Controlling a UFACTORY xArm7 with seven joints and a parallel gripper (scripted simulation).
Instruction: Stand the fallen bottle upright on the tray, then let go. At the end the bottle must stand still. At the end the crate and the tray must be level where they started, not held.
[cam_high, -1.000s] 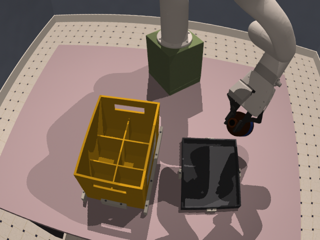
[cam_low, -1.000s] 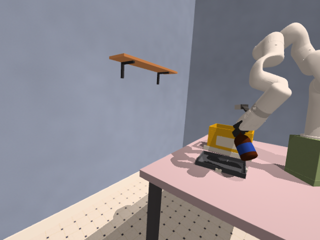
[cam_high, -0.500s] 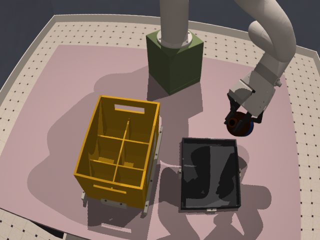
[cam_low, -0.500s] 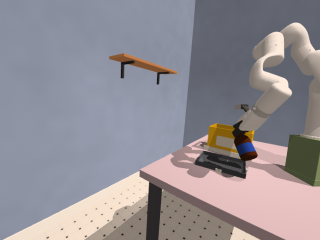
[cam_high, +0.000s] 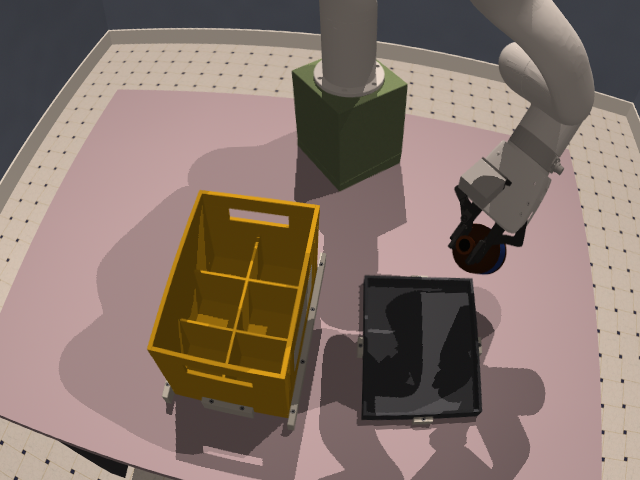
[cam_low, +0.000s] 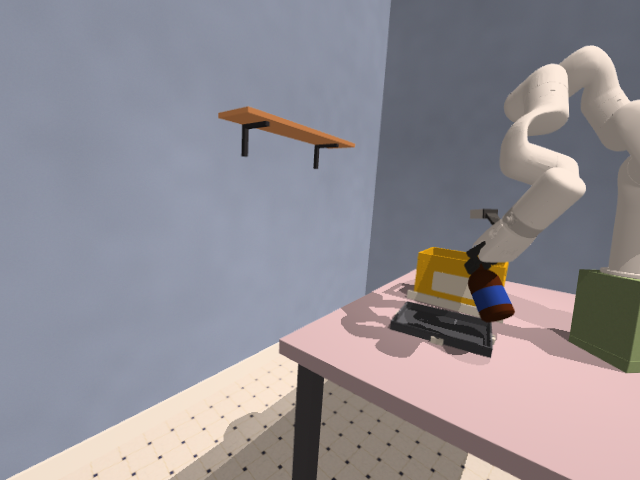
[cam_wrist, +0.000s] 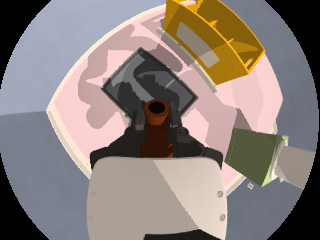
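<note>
The brown bottle is 40 mm below my hand, 30 mm behind it and 20 mm to the left of it. From my hand the other things lie so: dark tray 190 mm below, 70 mm ahead, 20 mm to the right; yellow crate 300 mm to the right, 120 mm below, 90 mm ahead.
</note>
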